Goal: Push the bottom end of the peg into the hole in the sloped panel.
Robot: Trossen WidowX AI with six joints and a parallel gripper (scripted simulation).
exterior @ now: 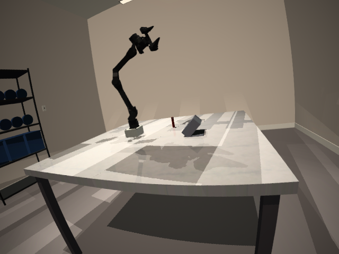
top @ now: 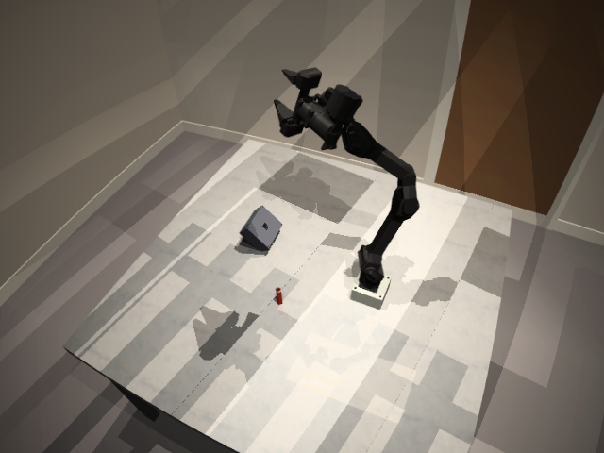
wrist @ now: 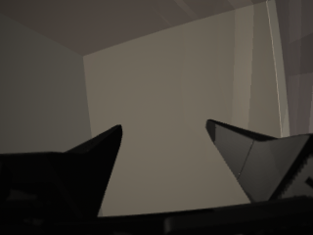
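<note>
The red peg lies 63 cm below my gripper tip, 18 cm to the left of it and 4 cm behind it. Also, from my gripper tip: grey sloped panel (64 cm below, 15 cm ahead, 6 cm to the right).
</note>
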